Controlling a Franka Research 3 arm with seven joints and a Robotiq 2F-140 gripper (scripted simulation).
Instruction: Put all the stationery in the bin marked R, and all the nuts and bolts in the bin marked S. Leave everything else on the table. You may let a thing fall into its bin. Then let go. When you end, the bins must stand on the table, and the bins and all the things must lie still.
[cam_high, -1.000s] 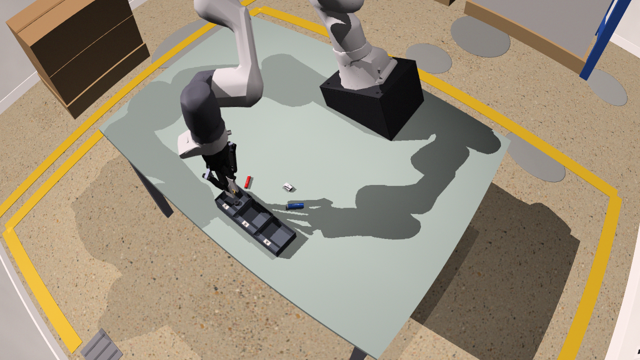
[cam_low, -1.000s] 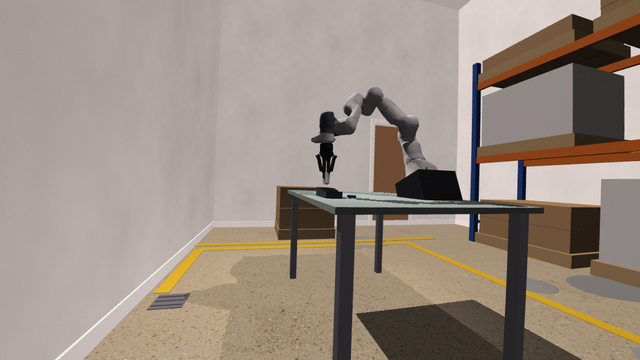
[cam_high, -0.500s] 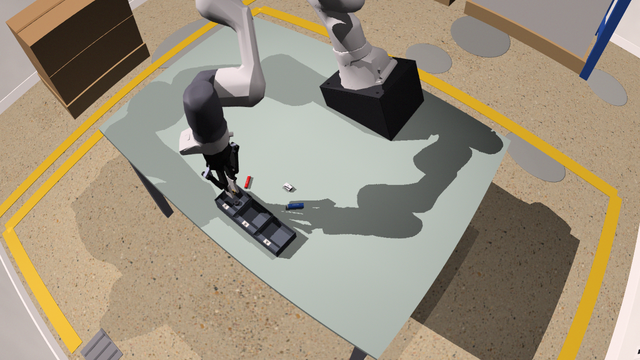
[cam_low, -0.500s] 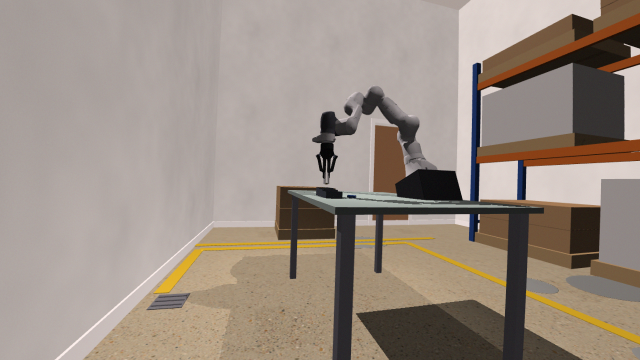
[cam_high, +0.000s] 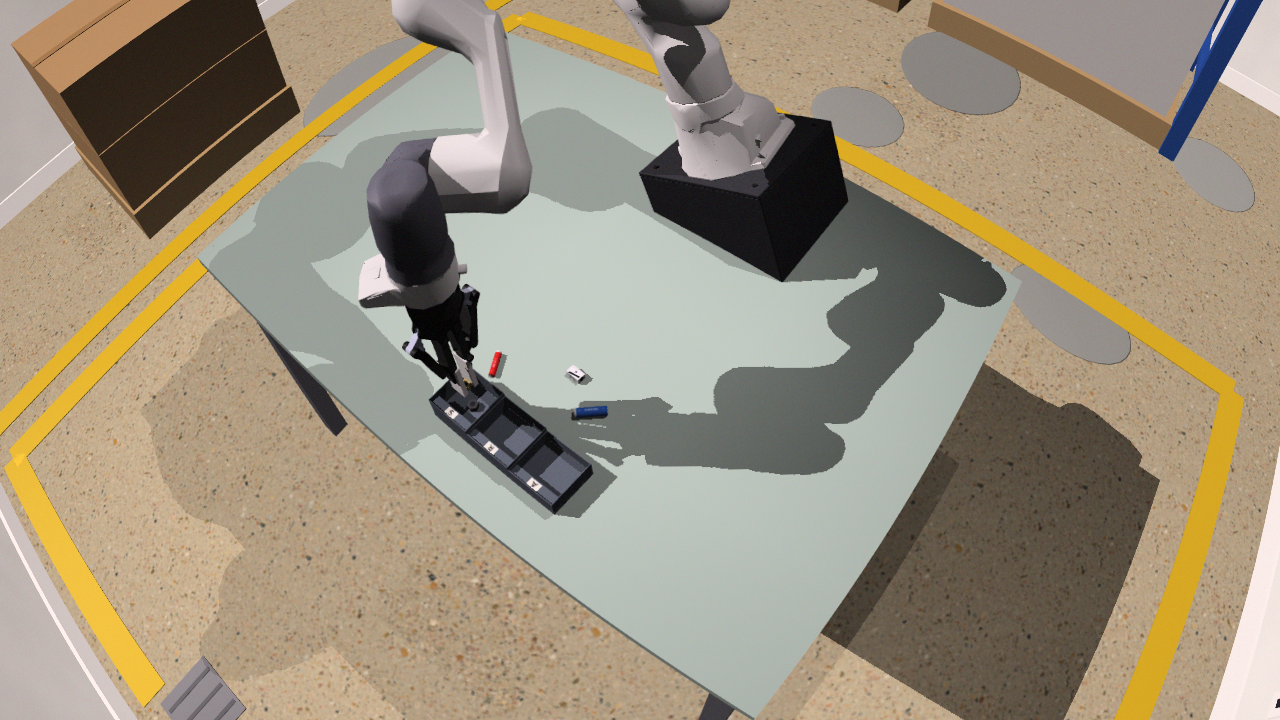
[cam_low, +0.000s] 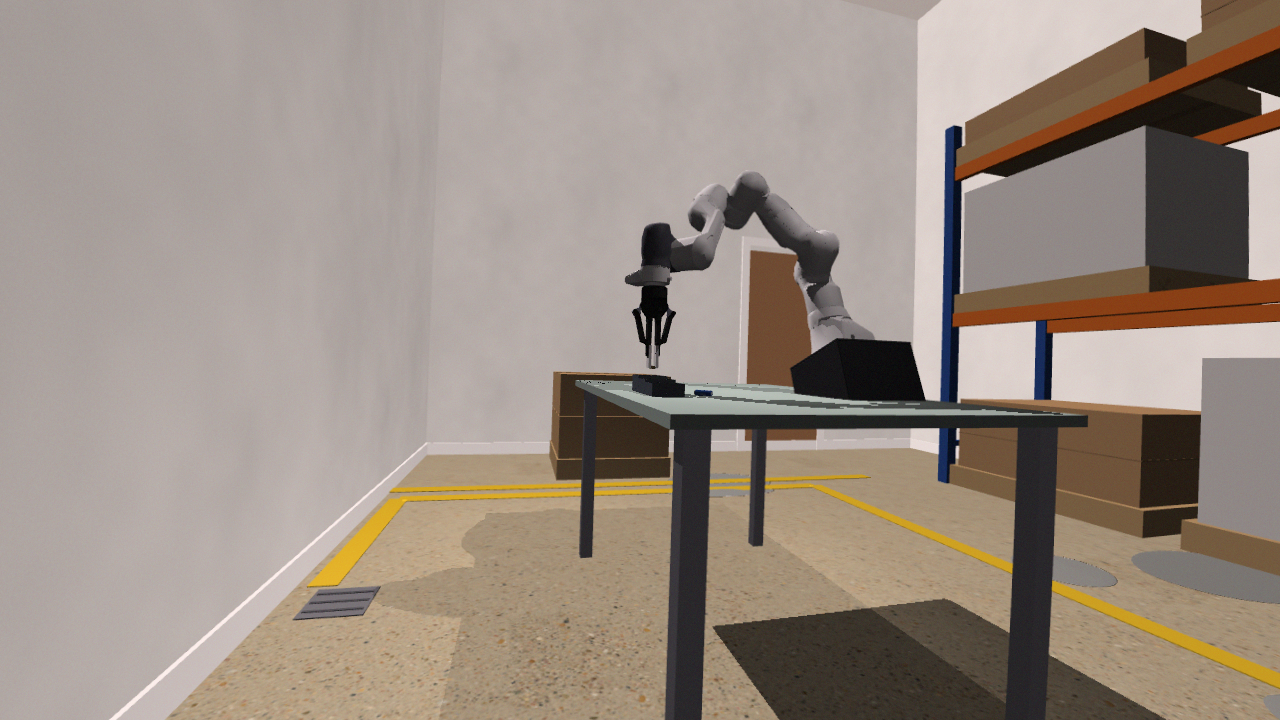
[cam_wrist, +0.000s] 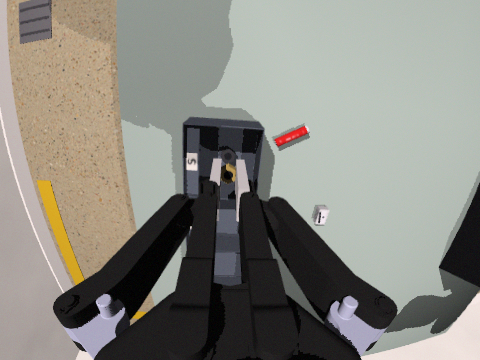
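Now: hand 14 cm past the small white block, 9 cm to the right of it and 9 cm above it. Also, from my hand: red cylinder: 10 cm below, 8 cm behind, 3 cm to the right; then blue cylinder: 15 cm to the left, 10 cm behind, 9 cm below; then brass nut: 3 cm below.
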